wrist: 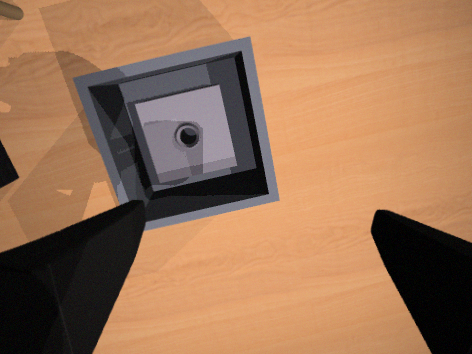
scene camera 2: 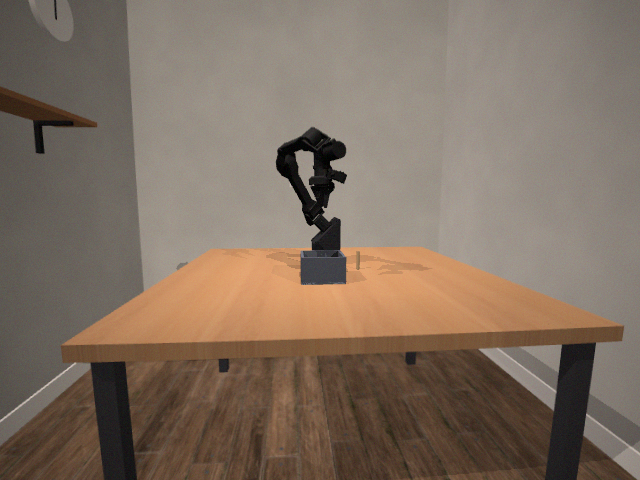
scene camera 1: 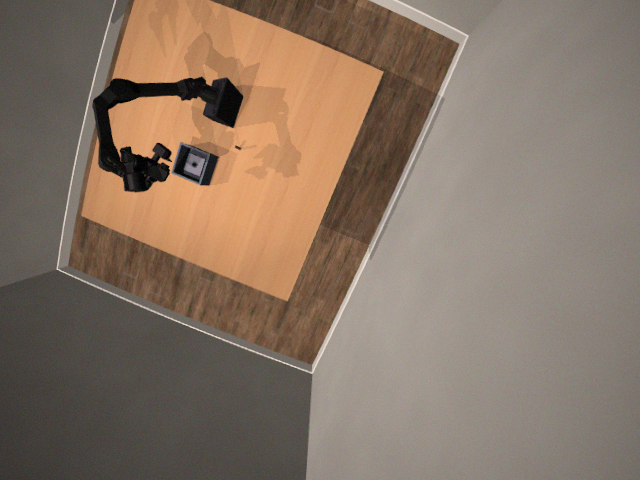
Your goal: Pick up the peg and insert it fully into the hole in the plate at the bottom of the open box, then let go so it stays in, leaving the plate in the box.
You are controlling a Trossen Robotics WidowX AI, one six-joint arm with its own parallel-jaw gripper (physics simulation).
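Frame: origin at the arm's base, x left, y back, z up, level; centimetres.
Where they show: gripper, fingertip midpoint: point(wrist: 260, 216) point(scene camera 2: 323, 207); arm's base at its link origin: point(scene camera 2: 326, 228) point(scene camera 1: 214, 96).
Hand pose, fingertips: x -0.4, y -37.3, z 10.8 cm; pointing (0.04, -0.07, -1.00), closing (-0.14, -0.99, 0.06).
Each offset is from my fingertips to the top centre of the thing. "pt": to the spot under its first point. Level surfaces: height alone.
The thin peg @[dx +14.4, dy +22.3, dz -19.2 cm] point(scene camera 1: 238, 147) point(scene camera 2: 357, 260) stands upright on the table beside the box; its end @[pt dx +14.2, dy +21.6, dz -25.0 cm] point(wrist: 11, 10) shows at the upper left corner of the wrist view. The open grey box @[dx -0.6, dy +4.6, dz -17.4 cm] point(scene camera 1: 211, 166) point(scene camera 2: 323, 270) point(wrist: 260, 125) stands on the table. The light square plate @[dx -0.6, dy +4.6, dz -21.1 cm] point(scene camera 1: 189, 160) point(wrist: 215, 120) lies at its bottom, with a dark round hole @[pt dx -1.6, dy +4.3, dz -23.5 cm] point(scene camera 1: 194, 164) point(wrist: 189, 136) at the middle. My gripper point(scene camera 2: 324, 202) point(wrist: 260, 216) is open and empty, high above the table. In the wrist view the left fingertip overlaps the box's lower left corner and the right fingertip is over bare wood.
The arm's black base point(scene camera 1: 223, 103) point(scene camera 2: 328, 236) stands on the wooden table @[dz -27.2 cm] point(scene camera 1: 242, 232) point(scene camera 2: 330, 315) behind the box in scene camera 2. Arm shadows fall across the table, box and plate. A wall shelf point(scene camera 2: 46, 111) is at the left of scene camera 2.
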